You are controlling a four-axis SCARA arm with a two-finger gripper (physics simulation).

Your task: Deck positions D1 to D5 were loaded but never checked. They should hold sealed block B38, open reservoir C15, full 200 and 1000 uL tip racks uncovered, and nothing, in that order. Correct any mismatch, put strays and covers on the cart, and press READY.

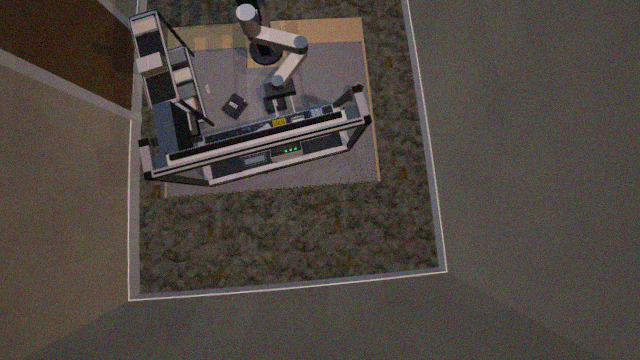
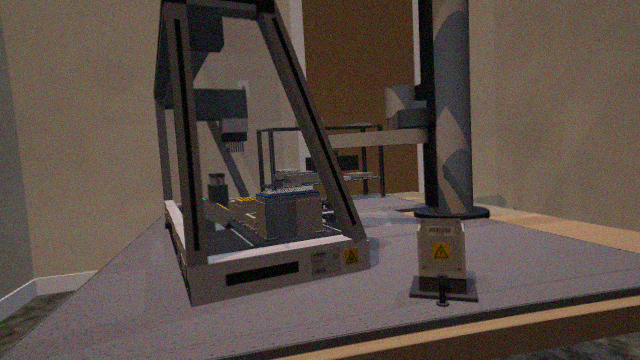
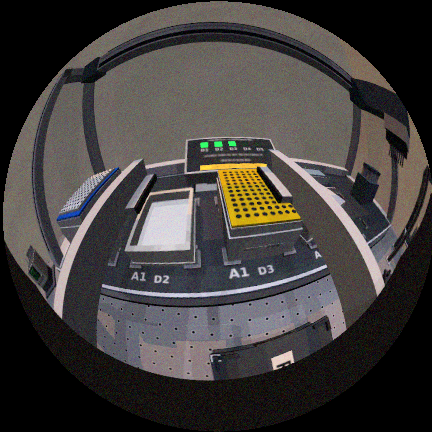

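Pixels of known places: gripper, fingertip midpoint: [image 1: 286, 116] [image 2: 278, 178] [image 3: 205, 160]; arm's base, origin of the base link: [image 1: 266, 50] [image 2: 450, 215].
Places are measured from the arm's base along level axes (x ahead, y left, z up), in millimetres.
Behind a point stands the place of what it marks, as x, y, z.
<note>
My gripper [image 3: 205, 160] @(618, 143, 185) [image 1: 285, 112] @(618, 143, 185) is open and empty, fingers moderately apart, above the deck between D2 and D3. A pale open-topped reservoir [image 3: 167, 222] @(647, 210, 86) [image 1: 297, 118] @(598, 203, 96) with a white inside sits at D2. A yellow-topped tip rack [image 3: 252, 200] @(642, 99, 131) [image 1: 278, 122] @(632, 82, 131) [image 2: 245, 199] sits at D3. A blue-rimmed rack with white tops [image 3: 82, 197] @(599, 305, 168) [image 1: 316, 112] @(599, 329, 168) [image 2: 287, 191] stands left of D2; its position label is hidden by a finger. The status panel [image 3: 225, 155] @(795, 134, 132) shows green lamps for D1, D2 and D3; D4 and D5 are dark. Block B38 and the READY button cannot be made out.
A pipette head [image 3: 396, 124] [image 2: 234, 129] hangs at the deck's far end, near a dark block [image 3: 365, 186] @(764, -270, 130) [image 2: 218, 192]. A deck frame crosses above. A shelf rack [image 1: 176, 34] @(26, -527, 208) [image 2: 382, 160] @(22, -527, 193) with pale items stands beyond. A dark labelled pad [image 3: 245, 357] @(481, 98, 63) lies in front.
</note>
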